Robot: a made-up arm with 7 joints.
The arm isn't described. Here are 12 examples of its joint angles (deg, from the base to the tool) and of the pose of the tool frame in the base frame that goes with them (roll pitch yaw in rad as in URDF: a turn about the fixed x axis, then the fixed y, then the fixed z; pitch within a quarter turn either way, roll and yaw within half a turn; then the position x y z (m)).
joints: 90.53 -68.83 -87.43 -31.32 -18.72 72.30 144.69
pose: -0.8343 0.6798 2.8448 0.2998 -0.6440 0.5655
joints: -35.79 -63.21 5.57 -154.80 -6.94 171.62 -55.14
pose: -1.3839 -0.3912 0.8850 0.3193 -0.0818 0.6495
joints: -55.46 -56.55 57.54 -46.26 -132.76 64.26 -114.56
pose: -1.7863 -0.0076 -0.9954 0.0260 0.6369 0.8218
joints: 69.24 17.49 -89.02 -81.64 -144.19 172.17 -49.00
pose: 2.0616 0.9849 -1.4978 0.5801 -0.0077 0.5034
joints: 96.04 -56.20 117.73 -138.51 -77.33 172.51 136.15
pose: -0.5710 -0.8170 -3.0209 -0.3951 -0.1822 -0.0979
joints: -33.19 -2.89 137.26 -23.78 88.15 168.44 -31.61
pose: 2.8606 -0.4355 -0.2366 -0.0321 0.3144 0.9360
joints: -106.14 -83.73 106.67 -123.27 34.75 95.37 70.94
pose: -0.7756 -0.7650 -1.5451 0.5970 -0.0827 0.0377
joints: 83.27 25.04 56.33 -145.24 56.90 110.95 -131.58
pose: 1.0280 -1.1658 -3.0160 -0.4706 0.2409 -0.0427
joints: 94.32 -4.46 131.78 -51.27 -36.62 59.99 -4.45
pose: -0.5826 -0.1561 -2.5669 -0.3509 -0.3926 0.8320
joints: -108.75 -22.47 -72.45 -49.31 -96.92 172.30 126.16
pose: 2.3183 -0.3203 0.7454 -0.3222 0.1540 0.8766
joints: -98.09 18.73 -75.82 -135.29 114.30 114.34 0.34
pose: 1.1194 0.7132 2.3293 -0.5087 0.0322 0.0901
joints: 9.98 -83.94 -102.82 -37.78 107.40 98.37 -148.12
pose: 2.9833 -0.1344 1.3854 -0.7038 -0.4430 0.2548
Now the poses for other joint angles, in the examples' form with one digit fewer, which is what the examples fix.
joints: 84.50 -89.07 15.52 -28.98 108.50 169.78 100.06
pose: 2.064 -0.633 2.434 -0.115 -0.674 0.518
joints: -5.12 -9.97 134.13 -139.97 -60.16 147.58 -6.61
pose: -0.558 0.378 -3.095 -0.449 0.430 0.091
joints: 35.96 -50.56 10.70 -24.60 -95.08 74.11 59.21
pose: 1.426 -0.080 -2.342 -0.423 -0.179 0.879
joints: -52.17 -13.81 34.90 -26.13 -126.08 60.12 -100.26
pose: -1.303 0.296 -0.931 0.087 0.138 1.044
